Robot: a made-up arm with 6 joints.
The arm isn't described. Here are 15 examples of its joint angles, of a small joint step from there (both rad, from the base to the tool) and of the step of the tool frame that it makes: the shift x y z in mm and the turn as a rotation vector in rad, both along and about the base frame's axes.
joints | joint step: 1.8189 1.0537 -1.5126 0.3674 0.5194 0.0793 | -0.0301 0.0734 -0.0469 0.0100 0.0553 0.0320
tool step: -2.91 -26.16 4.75 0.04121 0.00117 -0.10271
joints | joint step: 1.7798 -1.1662 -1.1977 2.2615 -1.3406 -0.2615 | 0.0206 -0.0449 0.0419 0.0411 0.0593 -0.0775
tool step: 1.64 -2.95 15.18 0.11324 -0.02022 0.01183
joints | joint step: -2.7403 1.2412 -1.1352 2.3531 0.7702 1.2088 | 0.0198 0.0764 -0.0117 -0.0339 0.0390 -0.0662
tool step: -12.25 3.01 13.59 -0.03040 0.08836 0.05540
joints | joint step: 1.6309 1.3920 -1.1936 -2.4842 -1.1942 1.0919 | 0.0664 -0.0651 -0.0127 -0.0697 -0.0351 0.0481
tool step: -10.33 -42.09 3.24 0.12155 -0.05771 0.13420
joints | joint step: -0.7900 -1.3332 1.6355 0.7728 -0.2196 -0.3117 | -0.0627 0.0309 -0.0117 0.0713 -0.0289 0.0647
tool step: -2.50 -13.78 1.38 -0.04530 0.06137 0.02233
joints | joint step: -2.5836 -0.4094 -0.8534 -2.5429 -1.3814 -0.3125 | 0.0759 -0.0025 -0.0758 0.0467 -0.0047 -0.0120
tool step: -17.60 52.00 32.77 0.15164 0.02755 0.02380
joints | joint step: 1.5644 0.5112 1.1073 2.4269 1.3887 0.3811 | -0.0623 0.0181 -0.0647 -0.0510 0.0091 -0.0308
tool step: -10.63 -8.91 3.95 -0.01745 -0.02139 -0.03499
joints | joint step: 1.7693 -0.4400 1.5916 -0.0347 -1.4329 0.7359 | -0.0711 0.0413 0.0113 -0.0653 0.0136 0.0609
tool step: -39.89 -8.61 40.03 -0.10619 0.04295 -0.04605
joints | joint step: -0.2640 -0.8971 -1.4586 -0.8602 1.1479 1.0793 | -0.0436 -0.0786 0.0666 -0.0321 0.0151 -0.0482
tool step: 14.18 -1.14 42.24 -0.07284 0.07238 0.00108
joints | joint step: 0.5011 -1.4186 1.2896 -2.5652 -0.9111 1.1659 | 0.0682 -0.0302 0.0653 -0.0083 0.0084 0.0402
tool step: -12.60 -22.33 4.91 0.07068 0.01692 0.04899
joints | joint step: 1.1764 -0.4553 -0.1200 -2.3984 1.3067 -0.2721 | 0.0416 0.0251 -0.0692 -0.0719 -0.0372 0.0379
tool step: 2.18 -11.18 -18.88 0.06126 0.13455 -0.01059
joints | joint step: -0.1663 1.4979 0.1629 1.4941 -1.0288 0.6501 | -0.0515 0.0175 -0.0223 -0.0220 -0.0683 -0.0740
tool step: -1.89 2.74 3.54 0.05271 0.02504 0.01902
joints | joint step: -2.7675 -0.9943 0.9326 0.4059 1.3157 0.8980 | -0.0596 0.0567 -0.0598 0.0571 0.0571 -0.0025
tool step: -8.53 12.91 -12.90 0.07292 0.02317 0.01847
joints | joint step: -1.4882 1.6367 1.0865 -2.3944 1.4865 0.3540 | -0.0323 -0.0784 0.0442 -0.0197 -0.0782 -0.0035
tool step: 8.19 -2.29 3.30 -0.00202 -0.00644 0.00403
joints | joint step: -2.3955 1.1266 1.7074 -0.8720 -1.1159 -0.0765 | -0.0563 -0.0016 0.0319 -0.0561 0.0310 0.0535
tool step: 16.27 -11.42 15.45 -0.03930 -0.02406 0.03015
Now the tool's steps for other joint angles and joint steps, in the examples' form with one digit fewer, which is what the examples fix.
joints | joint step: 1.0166 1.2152 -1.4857 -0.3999 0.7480 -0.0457 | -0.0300 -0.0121 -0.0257 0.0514 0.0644 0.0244
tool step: 5.9 -9.9 8.4 0.0331 -0.0295 -0.0611
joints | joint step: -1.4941 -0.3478 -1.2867 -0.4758 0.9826 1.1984 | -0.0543 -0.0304 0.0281 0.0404 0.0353 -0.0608
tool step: 2.3 15.2 15.0 -0.0336 -0.0170 0.0678
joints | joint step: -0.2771 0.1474 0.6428 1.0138 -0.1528 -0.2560 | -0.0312 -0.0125 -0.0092 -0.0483 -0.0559 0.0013
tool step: -5.2 -9.0 6.5 -0.0456 -0.0325 -0.0854
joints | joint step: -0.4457 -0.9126 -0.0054 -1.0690 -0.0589 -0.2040 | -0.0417 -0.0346 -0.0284 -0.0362 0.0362 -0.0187
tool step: 6.1 20.0 2.1 -0.0425 -0.0062 -0.0242
